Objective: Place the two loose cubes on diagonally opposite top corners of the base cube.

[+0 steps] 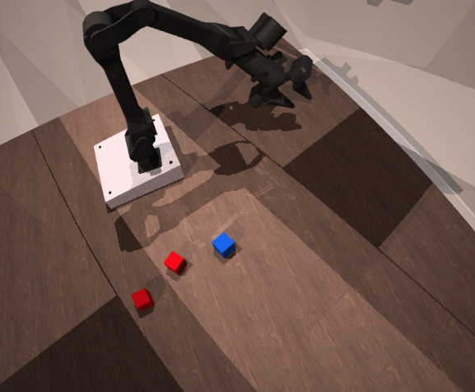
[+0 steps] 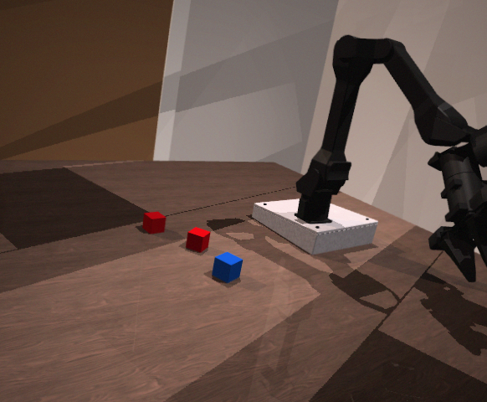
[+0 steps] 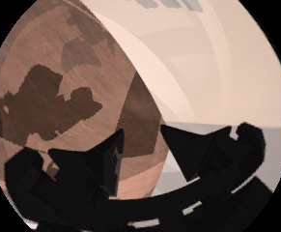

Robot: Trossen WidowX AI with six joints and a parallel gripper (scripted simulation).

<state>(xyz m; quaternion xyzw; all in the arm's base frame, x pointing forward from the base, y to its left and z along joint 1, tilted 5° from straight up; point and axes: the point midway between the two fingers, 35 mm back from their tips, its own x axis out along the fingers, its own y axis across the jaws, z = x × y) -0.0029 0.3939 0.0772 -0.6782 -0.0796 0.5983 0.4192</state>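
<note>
Now: gripper tip 270 mm short of the red cube, 390 mm to the left of it and 110 mm above it. Also, from my gripper tip: blue base cube (260 mm ahead, 270 mm to the right, 110 mm below).
</note>
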